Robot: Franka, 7 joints.
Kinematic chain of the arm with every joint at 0, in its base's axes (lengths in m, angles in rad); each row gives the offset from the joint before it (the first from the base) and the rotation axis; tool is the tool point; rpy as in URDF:
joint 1: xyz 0 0 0.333 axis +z
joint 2: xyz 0 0 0 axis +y
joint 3: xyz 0 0 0.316 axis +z
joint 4: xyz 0.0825 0 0 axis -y
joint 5: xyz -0.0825 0 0.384 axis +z
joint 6: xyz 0 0 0 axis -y
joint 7: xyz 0.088 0 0 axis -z
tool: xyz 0 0 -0.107 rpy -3.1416 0 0
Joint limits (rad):
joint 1: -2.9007..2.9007
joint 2: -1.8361..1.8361
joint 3: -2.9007..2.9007
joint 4: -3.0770..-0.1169
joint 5: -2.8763..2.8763
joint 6: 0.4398..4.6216
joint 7: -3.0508..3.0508
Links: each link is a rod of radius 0.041 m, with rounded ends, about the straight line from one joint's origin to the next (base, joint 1, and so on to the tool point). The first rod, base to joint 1, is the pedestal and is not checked.
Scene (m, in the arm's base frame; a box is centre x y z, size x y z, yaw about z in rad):
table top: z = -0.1
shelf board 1: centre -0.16 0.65 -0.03 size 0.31 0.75 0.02 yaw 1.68
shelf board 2: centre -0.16 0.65 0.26 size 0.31 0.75 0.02 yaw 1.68
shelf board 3: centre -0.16 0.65 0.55 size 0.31 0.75 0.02 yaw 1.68
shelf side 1: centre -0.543 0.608 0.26 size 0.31 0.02 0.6 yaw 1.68
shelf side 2: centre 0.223 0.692 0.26 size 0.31 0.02 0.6 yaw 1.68
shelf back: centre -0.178 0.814 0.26 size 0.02 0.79 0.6 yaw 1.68
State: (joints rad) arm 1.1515 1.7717 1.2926 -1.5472 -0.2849 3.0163 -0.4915
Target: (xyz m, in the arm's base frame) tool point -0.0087 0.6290 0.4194
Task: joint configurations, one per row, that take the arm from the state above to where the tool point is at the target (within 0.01 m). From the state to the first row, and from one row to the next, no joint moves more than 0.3 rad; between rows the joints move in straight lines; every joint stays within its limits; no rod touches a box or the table.
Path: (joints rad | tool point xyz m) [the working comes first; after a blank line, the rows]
Joints at the target: 0.4079 1.7517 1.7354 -2.0627 -0.3916 3.0915 -0.4915
Straight joint move there: touches shelf board 2.

1: 0.9840 1.7179 1.2540 -1.8049 -0.2264 2.8996 -0.5007 | -0.3173 0.5776 0.1085
2: 0.8164 1.6641 1.2154 -2.0627 -0.1679 2.7830 -0.5099 | -0.2963 0.5049 0.1162
3: 0.6489 1.6103 1.1768 -2.3204 -0.1094 2.6663 -0.5191 | -0.2729 0.4189 0.1276
4: 0.4813 1.5565 1.1381 -2.5781 -0.0509 2.5496 -0.5283 | -0.2493 0.3231 0.1471
5: 0.3138 1.5027 1.0995 -2.8359 0.0076 2.4330 -0.5375 | -0.2278 0.2219 0.1792
6: 0.0792 1.6138 1.2685 -2.8771 -0.1491 2.6879 -0.5222 | -0.1831 0.3015 0.2465
7: -0.1553 1.7250 1.4374 -2.9184 -0.3058 2.9428 -0.5068 | -0.0942 0.3540 0.3305
8: -0.3899 1.8361 1.6064 -2.9596 -0.4624 3.1977 -0.4915 | 0.0218 0.3505 0.4194
9: -0.1905 1.8150 1.6387 -2.7354 -0.4447 3.1711 -0.4915 | 0.0320 0.4248 0.4154
10: 0.0090 1.7939 1.6709 -2.5111 -0.4270 3.1446 -0.4915 | 0.0300 0.4975 0.4141
11: 0.2084 1.7728 1.7032 -2.2869 -0.4093 3.1180 -0.4915 | 0.0162 0.5663 0.4156
12: 0.4079 1.7517 1.7354 -2.0627 -0.3916 3.0915 -0.4915 | -0.0087 0.6290 0.4194

